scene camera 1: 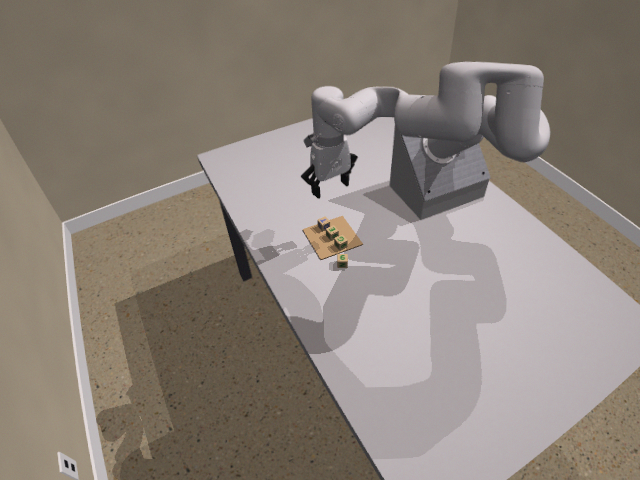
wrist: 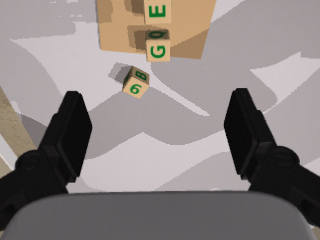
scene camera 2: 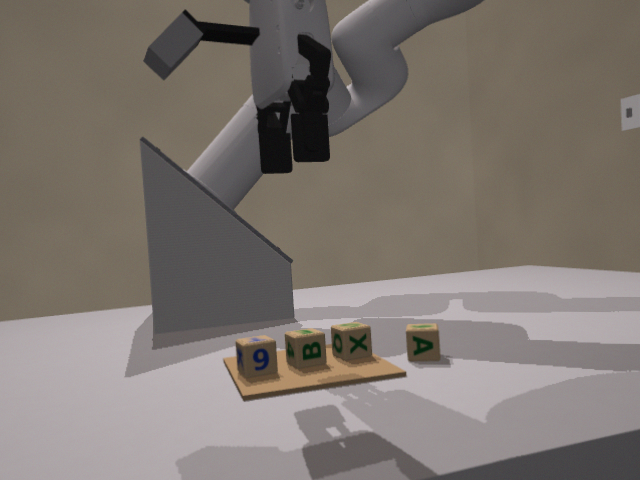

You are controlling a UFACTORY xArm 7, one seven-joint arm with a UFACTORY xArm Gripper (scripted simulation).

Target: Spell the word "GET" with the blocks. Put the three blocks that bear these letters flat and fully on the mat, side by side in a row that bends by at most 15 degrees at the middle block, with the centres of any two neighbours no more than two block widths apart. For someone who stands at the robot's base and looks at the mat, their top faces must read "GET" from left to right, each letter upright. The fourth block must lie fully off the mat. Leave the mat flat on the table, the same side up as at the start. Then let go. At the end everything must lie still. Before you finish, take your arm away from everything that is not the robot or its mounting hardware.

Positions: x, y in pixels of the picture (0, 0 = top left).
Labels:
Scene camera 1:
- my gripper: 330, 189
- tan mat: 324, 247
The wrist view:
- my gripper: 157, 107
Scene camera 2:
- my gripper: 293, 167
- block: 423, 344
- tan mat: 336, 372
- block: 256, 356
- block: 305, 348

